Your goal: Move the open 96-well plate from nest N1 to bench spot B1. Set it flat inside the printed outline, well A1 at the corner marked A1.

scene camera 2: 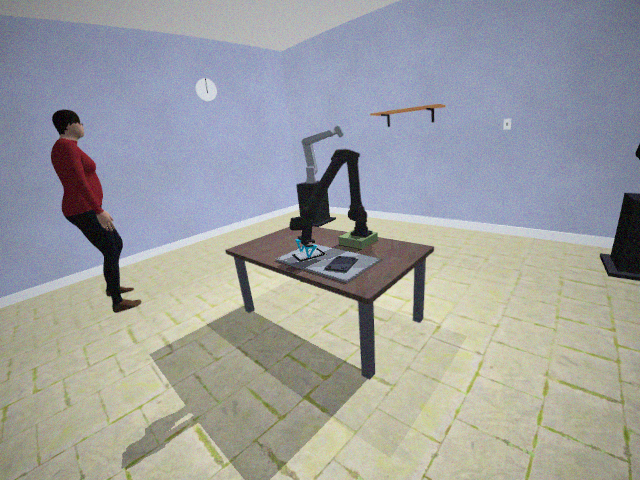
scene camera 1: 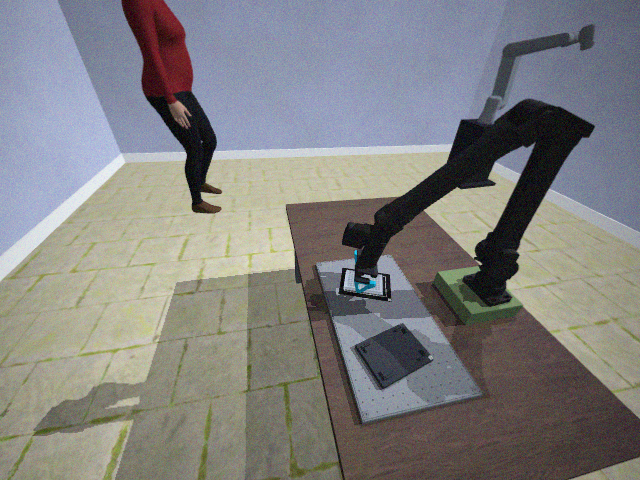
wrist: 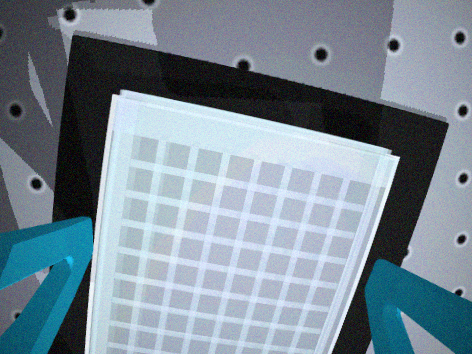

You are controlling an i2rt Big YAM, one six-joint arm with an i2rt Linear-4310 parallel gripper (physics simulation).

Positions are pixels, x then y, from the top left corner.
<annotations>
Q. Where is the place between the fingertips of the gripper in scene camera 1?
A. At 357, 281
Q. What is the gripper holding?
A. Nothing.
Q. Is the gripper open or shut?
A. Open.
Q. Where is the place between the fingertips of the gripper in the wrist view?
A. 232, 256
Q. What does the 96-well plate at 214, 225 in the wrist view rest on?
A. A black printed outline.
</annotations>
